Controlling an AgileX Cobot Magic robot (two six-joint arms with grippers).
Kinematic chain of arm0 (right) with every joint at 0, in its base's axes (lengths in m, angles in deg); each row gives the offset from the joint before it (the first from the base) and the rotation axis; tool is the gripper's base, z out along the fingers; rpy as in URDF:
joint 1: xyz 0 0 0.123 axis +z
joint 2: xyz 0 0 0 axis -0.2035 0.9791 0
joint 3: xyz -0.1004 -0.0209 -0.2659 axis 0.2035 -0.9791 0
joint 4: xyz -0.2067 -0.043 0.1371 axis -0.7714 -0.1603 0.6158
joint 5: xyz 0 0 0 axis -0.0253 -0.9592 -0.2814
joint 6: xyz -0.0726 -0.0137 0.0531 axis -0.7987 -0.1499 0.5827
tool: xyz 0 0 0 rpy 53.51 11.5 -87.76
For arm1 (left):
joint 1: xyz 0 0 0.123 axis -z
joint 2: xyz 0 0 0 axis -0.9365 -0.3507 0
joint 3: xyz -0.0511 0.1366 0.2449 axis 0.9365 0.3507 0
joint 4: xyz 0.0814 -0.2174 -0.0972 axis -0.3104 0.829 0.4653
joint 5: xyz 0 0 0 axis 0.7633 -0.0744 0.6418
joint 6: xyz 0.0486 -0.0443 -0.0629 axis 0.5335 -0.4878 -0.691
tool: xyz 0 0 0 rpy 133.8 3.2 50.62
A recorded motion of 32 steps. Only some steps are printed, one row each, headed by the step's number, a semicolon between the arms.
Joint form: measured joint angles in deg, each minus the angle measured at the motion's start. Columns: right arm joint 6, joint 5, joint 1, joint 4, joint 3, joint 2; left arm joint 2, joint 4, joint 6, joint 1, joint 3, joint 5.
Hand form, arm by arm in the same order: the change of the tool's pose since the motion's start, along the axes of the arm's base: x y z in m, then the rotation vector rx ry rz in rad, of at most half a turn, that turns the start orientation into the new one. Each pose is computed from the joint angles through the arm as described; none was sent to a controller.
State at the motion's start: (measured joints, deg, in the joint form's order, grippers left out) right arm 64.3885 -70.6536 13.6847 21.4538 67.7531 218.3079; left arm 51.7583 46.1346 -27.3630 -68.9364 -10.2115 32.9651
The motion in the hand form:
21: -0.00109 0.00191 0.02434 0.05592 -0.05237 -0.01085; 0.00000 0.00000 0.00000 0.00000 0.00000 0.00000
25: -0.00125 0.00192 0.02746 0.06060 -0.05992 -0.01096; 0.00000 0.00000 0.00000 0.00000 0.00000 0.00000
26: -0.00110 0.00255 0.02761 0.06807 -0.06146 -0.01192; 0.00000 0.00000 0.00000 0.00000 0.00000 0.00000
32: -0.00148 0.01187 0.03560 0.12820 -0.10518 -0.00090; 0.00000 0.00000 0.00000 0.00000 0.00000 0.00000
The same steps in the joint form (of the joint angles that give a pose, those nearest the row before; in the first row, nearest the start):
21: 0.41 1.47 0.00 1.51 0.00 -2.62; 0.00 0.00 0.00 0.00 0.00 0.00
25: 0.41 1.64 0.00 1.57 0.00 -2.96; 0.00 0.00 0.00 0.00 0.00 0.00
26: 0.41 1.91 0.00 1.92 0.00 -2.96; 0.00 0.00 0.00 0.00 0.00 0.00
32: -0.03 4.99 0.62 4.06 0.00 -3.63; 0.00 0.00 0.00 0.00 0.00 0.00

